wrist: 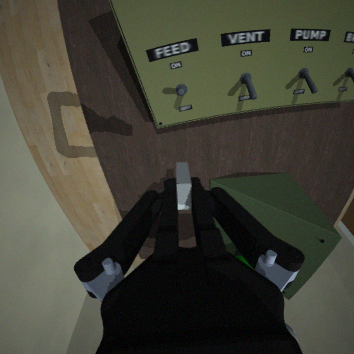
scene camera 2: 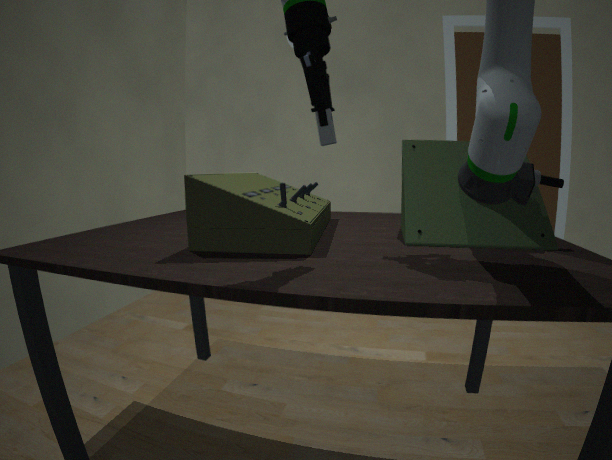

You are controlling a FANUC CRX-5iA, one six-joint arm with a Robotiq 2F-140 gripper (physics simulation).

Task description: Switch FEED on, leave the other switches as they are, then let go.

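Frame: origin at the arm's base, x ahead, y left, z up, level; centimetres.
Seen in the pictures: gripper, fingertip midpoint: (wrist: 181,171) (scene camera 2: 328,144); arm's base, origin of the base link: (scene camera 2: 486,181).
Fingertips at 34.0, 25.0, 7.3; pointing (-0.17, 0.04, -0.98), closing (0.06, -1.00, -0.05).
Offsets run from my fingertips to a thing's top centre, as dx, dy, dz. "*": to the spot under its first point. Level surfaces: height alone.
The olive switch panel (scene camera 2: 240,225) (wrist: 212,75) stands on the table. The FEED lever {+9.9, +0.6, -7.7} (scene camera 2: 283,194) (wrist: 181,90) stands apart in angle from the others: it is more upright in the scene view, and seen nearly end-on in the wrist view, leaning away from its OFF label. The VENT lever {+11.4, -11.4, -8.6} (wrist: 251,89), the PUMP lever {+14.2, -23.0, -8.6} (wrist: 309,82) and a fourth lever {* +18.1, -33.9, -11.4} (wrist: 351,74), cut off by the frame edge, lean toward their OFF labels. My gripper (scene camera 2: 328,144) (wrist: 181,171) is shut with nothing between its fingers. It hangs above the panel's front side, clear of every lever.
A dark green sloped box (scene camera 2: 435,200) (wrist: 285,225) stands on the dark table {dz -21.4} (scene camera 2: 125,250) (wrist: 270,140), to the right in the scene view. The arm's grey lower part (scene camera 2: 502,120) hangs in front of that box. A brown door (scene camera 2: 462,75) is behind.
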